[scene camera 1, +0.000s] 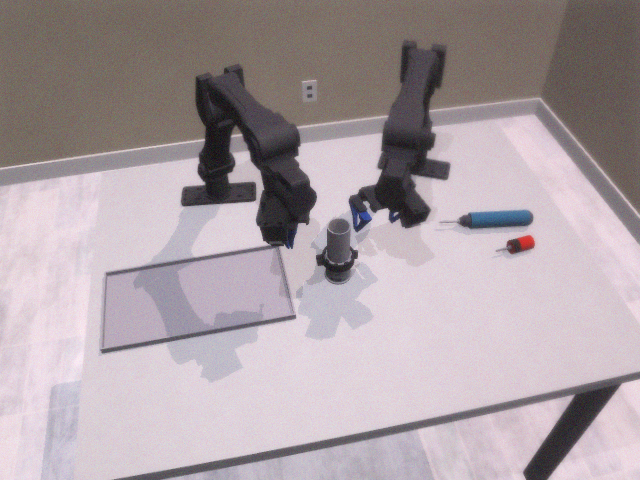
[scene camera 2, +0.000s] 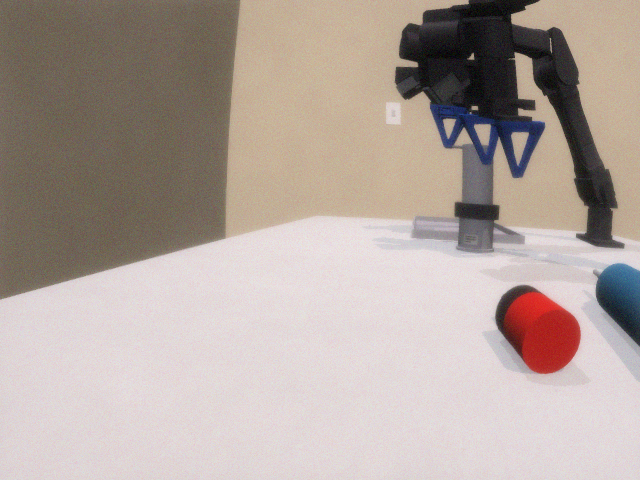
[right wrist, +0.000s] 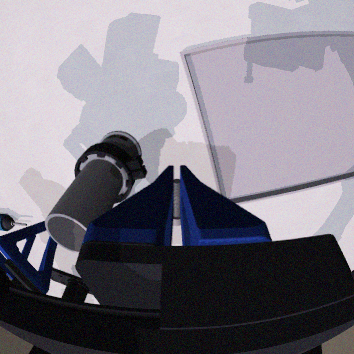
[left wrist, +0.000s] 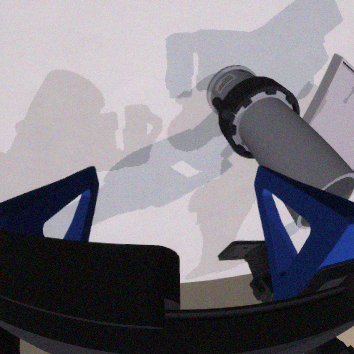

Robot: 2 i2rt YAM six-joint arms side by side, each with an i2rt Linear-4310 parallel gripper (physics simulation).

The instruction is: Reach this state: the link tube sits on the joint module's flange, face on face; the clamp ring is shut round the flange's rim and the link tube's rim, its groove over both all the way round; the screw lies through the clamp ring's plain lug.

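Places are measured from the left arm's base along level axes (x left, y back, z up), in millimetres.
Where they show: left gripper, fingertip midpoint: (scene camera 1: 373, 225) (scene camera 2: 501, 170) (right wrist: 43, 227) (left wrist: 176, 174); right gripper, fingertip midpoint: (scene camera 1: 290, 246) (scene camera 2: 447, 148) (right wrist: 176, 174); left arm's base, origin of the base link: (right wrist: 79, 282); right arm's base, origin of the base link: (scene camera 1: 219, 195) (scene camera 2: 598, 242) (left wrist: 254, 248).
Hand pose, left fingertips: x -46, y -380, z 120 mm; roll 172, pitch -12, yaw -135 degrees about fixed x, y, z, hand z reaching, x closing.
Each offset is from my left fingertips to the top centre of the thing. "spot": to the spot under its first point.
The grey link tube {dx -65, dy -59, dz +41 mm} (scene camera 1: 338, 241) (scene camera 2: 476, 180) (left wrist: 295, 145) (right wrist: 82, 200) stands upright on the joint module {dx -65, dy -59, dz -56 mm} (scene camera 1: 338, 276) (scene camera 2: 475, 236) (left wrist: 225, 82). The black clamp ring {spot: dx -58, dy -94, dz -48 mm} (scene camera 1: 337, 265) (scene camera 2: 476, 210) (left wrist: 260, 85) goes round their seam; its lugs are too small to judge the gap. My right gripper (scene camera 1: 289, 245) (scene camera 2: 449, 145) (right wrist: 176, 174) is shut on the screw {dx -149, dy -130, dz +53 mm} (right wrist: 176, 200), whose threaded shank shows between the blue fingers, beside the tube and above the ring. My left gripper (scene camera 1: 377, 219) (scene camera 2: 501, 169) (left wrist: 176, 174) is open and empty, on the tube's other side. The screw's head is hidden.
An empty rimmed tray {dx -359, dy -208, dz -104 mm} (scene camera 1: 199, 334) (right wrist: 203, 127) lies left of the module in scene camera 1. A blue-handled driver {spot: dx +285, dy +189, dz -83 mm} (scene camera 1: 498, 218) (scene camera 2: 622, 297) and a short red-handled driver {dx +329, dy +121, dz -85 mm} (scene camera 1: 523, 243) (scene camera 2: 547, 330) lie at the right. The two grippers are close together around the tube's top.
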